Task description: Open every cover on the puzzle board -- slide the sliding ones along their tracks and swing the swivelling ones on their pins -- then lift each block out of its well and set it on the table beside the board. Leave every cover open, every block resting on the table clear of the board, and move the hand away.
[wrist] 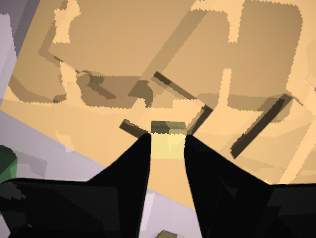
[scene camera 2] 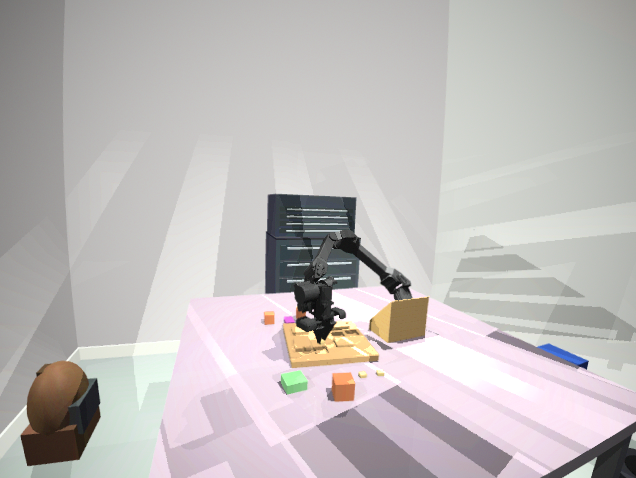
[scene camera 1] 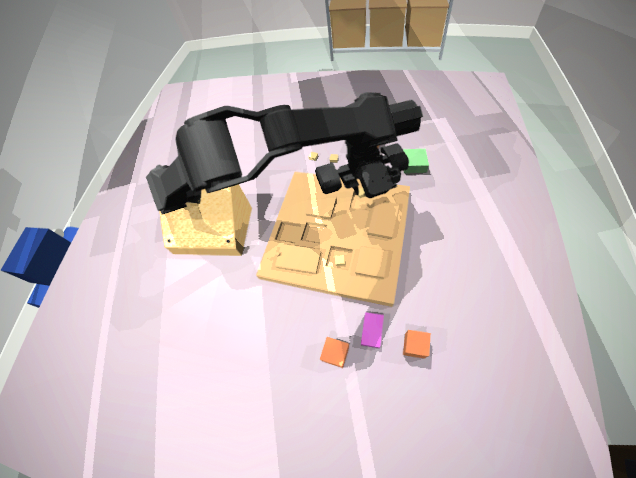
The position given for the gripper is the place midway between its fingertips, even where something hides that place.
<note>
In view: the gripper [scene camera 1: 361,192] and a wooden puzzle board [scene camera 1: 347,230].
The gripper also shows in the wrist view [wrist: 167,141] and in scene camera 2 [scene camera 2: 321,341]. The wooden puzzle board also shows in the wrist view [wrist: 220,74] and in scene camera 2 [scene camera 2: 362,351].
</note>
